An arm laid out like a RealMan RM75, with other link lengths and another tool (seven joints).
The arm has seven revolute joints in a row. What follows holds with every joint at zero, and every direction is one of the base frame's. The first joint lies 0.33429 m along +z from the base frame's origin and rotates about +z. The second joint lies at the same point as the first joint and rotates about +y. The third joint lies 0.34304 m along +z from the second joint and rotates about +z. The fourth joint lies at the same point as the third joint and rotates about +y. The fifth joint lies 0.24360 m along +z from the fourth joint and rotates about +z. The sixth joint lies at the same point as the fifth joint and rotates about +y. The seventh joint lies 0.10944 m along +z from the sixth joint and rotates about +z. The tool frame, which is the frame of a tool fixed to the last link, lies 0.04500 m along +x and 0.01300 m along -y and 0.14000 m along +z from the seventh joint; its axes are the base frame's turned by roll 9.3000, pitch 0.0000 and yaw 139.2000 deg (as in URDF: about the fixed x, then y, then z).
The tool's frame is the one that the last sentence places.
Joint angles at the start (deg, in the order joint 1, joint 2, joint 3, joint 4, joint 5, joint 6, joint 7):
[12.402, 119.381, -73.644, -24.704, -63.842, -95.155, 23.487]
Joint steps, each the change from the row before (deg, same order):
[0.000, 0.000, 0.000, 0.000, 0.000, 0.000, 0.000]
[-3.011, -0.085, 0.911, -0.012, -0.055, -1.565, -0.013]
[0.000, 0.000, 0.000, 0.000, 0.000, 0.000, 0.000]
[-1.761, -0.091, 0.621, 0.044, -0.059, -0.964, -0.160]
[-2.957, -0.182, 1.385, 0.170, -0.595, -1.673, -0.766]
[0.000, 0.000, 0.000, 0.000, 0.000, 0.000, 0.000]
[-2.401, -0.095, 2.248, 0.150, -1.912, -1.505, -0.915]
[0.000, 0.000, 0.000, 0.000, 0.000, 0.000, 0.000]
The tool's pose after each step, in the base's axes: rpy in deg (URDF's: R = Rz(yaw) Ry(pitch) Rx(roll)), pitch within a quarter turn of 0, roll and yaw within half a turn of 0; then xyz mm. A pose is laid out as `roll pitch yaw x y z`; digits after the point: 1 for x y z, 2 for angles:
131.63 -8.65 -127.87 326.9 342.4 -72.2
130.46 -8.86 -129.93 340.9 324.2 -66.1
130.46 -8.86 -129.93 340.9 324.2 -66.1
129.74 -8.81 -131.08 349.1 313.3 -61.9
128.74 -8.25 -132.85 363.3 294.0 -54.8
128.74 -8.25 -132.85 363.3 294.0 -54.8
128.39 -7.41 -134.20 375.7 276.5 -49.4
128.39 -7.41 -134.20 375.7 276.5 -49.4

